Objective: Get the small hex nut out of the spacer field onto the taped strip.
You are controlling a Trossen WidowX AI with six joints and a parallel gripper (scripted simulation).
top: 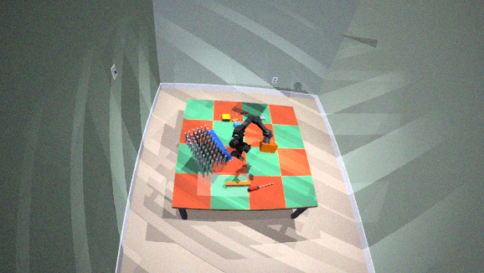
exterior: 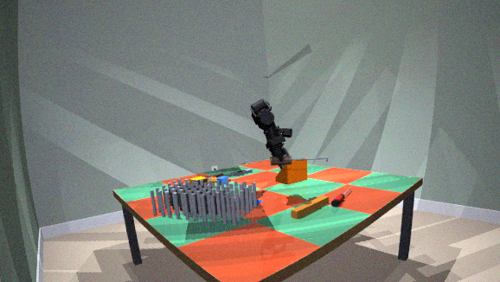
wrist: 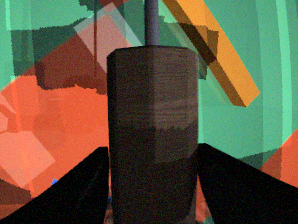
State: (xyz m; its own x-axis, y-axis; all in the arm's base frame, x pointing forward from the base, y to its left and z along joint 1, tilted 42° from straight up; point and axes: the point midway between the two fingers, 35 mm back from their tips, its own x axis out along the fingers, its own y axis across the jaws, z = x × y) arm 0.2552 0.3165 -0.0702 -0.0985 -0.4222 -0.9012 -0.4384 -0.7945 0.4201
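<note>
The orange level is 180 mm below my gripper tip, 160 mm to the left of it and 30 mm behind it. From my gripper tip the other things lie so: blue block 520 mm to the right, 170 mm below, 50 mm ahead; yellow block 590 mm to the right, 180 mm ahead, 170 mm below; blue taped strip 240 mm to the right, 200 mm ahead, 190 mm below.
</note>
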